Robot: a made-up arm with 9 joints. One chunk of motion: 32 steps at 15 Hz.
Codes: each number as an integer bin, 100 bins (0 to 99) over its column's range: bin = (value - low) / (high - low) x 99, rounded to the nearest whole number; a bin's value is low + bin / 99 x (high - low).
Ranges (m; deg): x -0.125..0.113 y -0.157..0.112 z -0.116..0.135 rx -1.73..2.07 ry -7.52..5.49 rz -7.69..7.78
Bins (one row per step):
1: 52 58 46 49 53 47
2: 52 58 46 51 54 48
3: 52 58 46 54 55 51
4: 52 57 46 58 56 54
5: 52 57 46 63 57 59
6: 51 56 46 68 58 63
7: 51 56 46 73 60 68
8: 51 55 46 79 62 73
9: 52 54 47 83 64 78
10: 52 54 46 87 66 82
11: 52 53 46 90 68 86
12: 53 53 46 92 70 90
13: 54 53 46 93 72 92
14: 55 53 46 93 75 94
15: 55 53 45 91 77 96
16: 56 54 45 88 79 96
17: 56 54 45 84 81 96
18: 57 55 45 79 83 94
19: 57 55 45 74 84 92
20: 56 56 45 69 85 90
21: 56 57 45 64 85 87
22: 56 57 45 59 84 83
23: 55 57 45 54 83 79
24: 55 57 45 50 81 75
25: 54 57 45 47 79 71
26: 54 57 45 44 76 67
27: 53 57 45 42 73 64
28: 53 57 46 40 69 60
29: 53 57 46 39 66 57
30: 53 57 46 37 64 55
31: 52 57 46 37 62 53
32: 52 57 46 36 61 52
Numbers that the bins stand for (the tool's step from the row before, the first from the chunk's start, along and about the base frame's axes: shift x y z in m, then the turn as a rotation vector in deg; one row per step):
1: 0.00001 0.00060 0.00063 0.151 -0.555 -0.346
2: 0.00001 0.00060 0.00063 0.228 -0.424 -0.189
3: 0.00001 0.00060 0.00063 0.343 -0.292 0.279
4: 0.00001 -0.00212 0.00063 0.496 -0.161 0.748
5: 0.00001 -0.00212 0.00063 0.688 -0.029 1.529
6: -0.00239 -0.00484 0.00063 0.880 0.102 2.155
7: -0.00239 -0.00484 0.00063 1.072 0.365 2.936
8: -0.00239 -0.00756 0.00063 1.302 0.628 3.717
9: 0.00001 -0.01027 0.00316 1.456 0.891 4.498
10: 0.00001 -0.01027 0.00063 1.609 1.153 5.124
11: 0.00001 -0.01299 0.00063 1.725 1.416 5.749
12: 0.00241 -0.01299 0.00063 1.801 1.679 6.374
13: 0.00482 -0.01299 0.00063 1.840 1.942 6.686
14: 0.00722 -0.01299 0.00063 1.840 2.336 6.999
15: 0.00722 -0.01299 -0.00191 1.763 2.599 7.311
16: 0.00963 -0.01027 -0.00191 1.648 2.862 7.311
17: 0.00963 -0.01027 -0.00191 1.494 3.125 7.311
18: 0.01203 -0.00756 -0.00191 1.302 3.387 6.999
19: 0.01203 -0.00756 -0.00191 1.110 3.519 6.686
20: 0.00963 -0.00484 -0.00191 0.918 3.650 6.374
21: 0.00963 -0.00212 -0.00191 0.727 3.650 5.905
22: 0.00963 -0.00212 -0.00191 0.535 3.519 5.280
23: 0.00722 -0.00212 -0.00191 0.343 3.387 4.655
24: 0.00722 -0.00212 -0.00191 0.189 3.125 4.030
25: 0.00482 -0.00212 -0.00191 0.074 2.862 3.405
26: 0.00482 -0.00212 -0.00191 -0.041 2.467 2.780
27: 0.00241 -0.00212 -0.00191 -0.118 2.073 2.311
28: 0.00241 -0.00212 0.00063 -0.195 1.548 1.686
29: 0.00241 -0.00212 0.00063 -0.233 1.153 1.217
30: 0.00241 -0.00212 0.00063 -0.310 0.891 0.904
31: 0.00001 -0.00212 0.00063 -0.310 0.628 0.592
32: 0.00001 -0.00212 0.00063 -0.348 0.496 0.436

